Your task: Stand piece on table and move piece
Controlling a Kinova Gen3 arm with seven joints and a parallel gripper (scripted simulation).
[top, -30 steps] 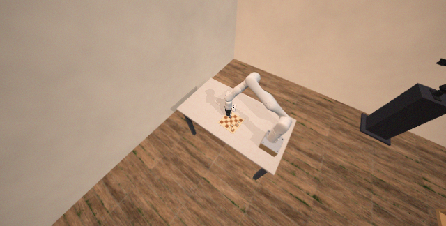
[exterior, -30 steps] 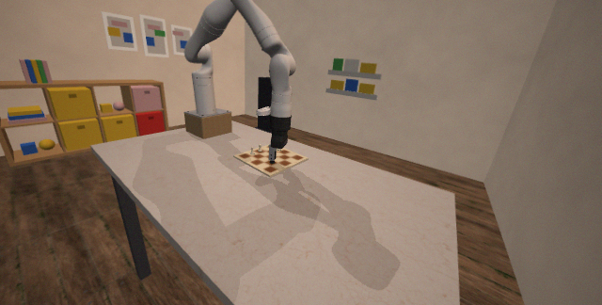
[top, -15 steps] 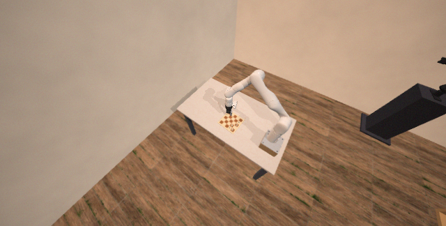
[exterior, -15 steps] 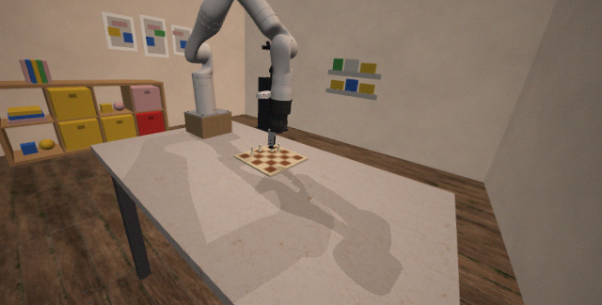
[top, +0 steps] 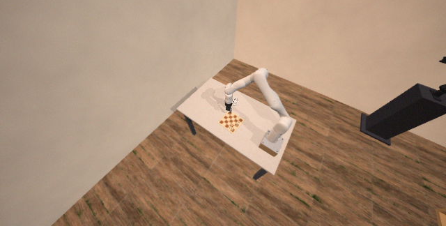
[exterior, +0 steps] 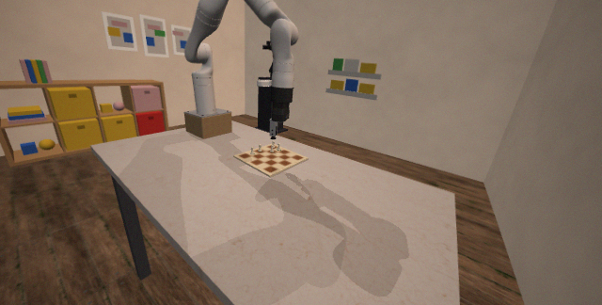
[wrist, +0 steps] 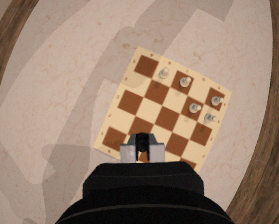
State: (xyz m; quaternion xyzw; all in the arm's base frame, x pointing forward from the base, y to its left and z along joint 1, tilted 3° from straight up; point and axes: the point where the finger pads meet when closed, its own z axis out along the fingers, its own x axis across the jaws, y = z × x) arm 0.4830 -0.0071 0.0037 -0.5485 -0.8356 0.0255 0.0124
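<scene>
Right now my hand is 4 cm past the chessboard, 4 cm to the right of it and 13 cm above it. The rest, counted from my hand: black piece: 1 cm below.
</scene>
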